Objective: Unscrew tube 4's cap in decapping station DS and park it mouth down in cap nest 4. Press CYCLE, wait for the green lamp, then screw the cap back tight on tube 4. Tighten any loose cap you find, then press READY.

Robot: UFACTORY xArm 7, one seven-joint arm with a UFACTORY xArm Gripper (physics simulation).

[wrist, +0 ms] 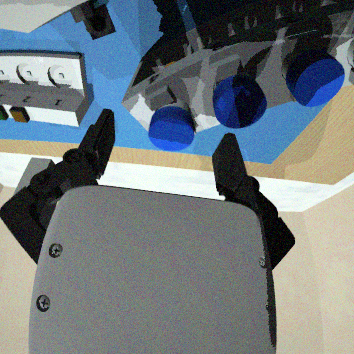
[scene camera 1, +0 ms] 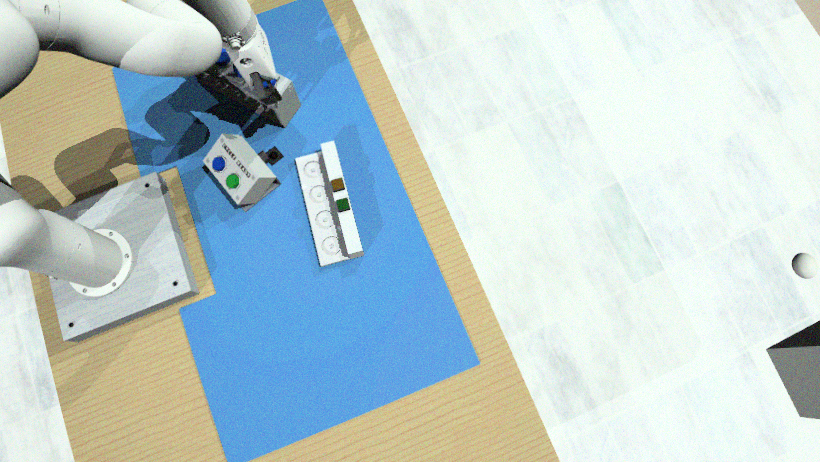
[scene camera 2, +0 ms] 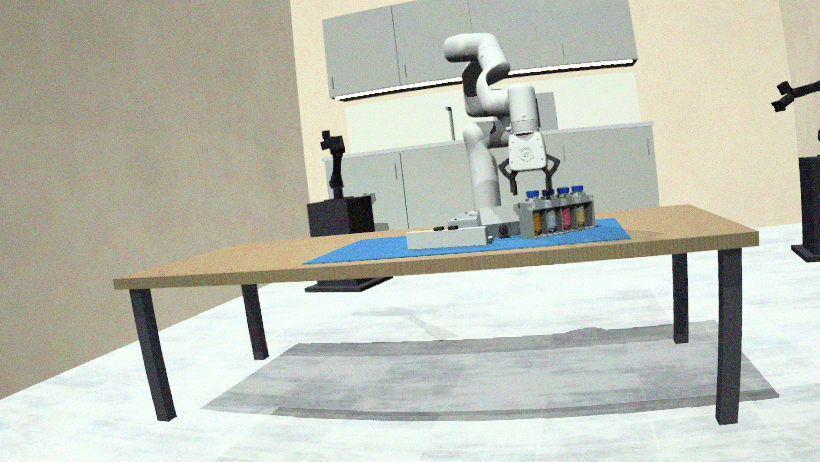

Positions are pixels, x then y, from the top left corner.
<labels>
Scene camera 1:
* gripper: 268,79
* grey button box: 231,154
</labels>
